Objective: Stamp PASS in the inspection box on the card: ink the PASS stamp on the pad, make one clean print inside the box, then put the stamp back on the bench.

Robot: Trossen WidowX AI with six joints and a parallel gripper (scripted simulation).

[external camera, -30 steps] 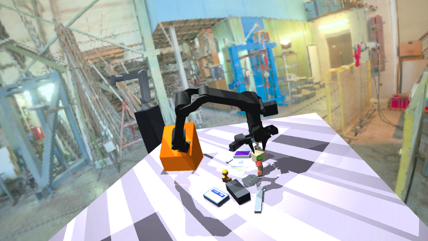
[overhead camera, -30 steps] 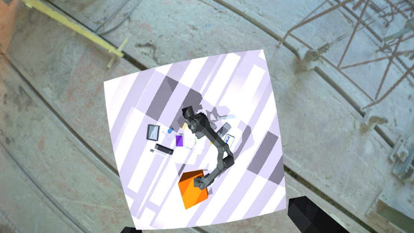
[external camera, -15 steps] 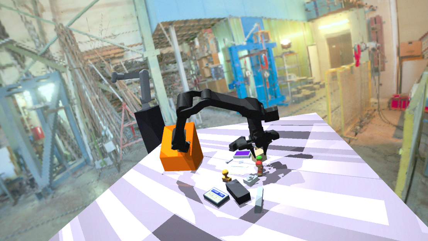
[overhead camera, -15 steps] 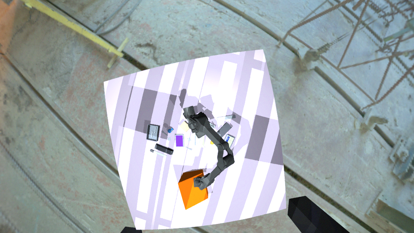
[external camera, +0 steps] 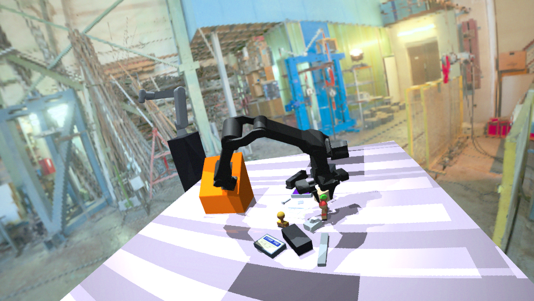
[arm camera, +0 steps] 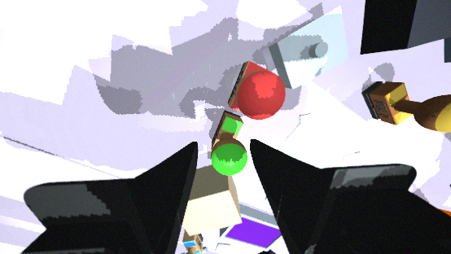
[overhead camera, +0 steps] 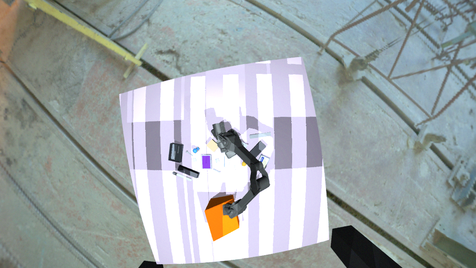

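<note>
My gripper tip is now 20 mm above the green-knobbed stamp. The rest, counted from my gripper tip: tan block 80 mm to the left, 20 mm below, 20 mm behind; then pale grey block 100 mm to the right, 30 mm behind, 20 mm below; then red-knobbed stamp 50 mm to the right, 20 mm below.
</note>
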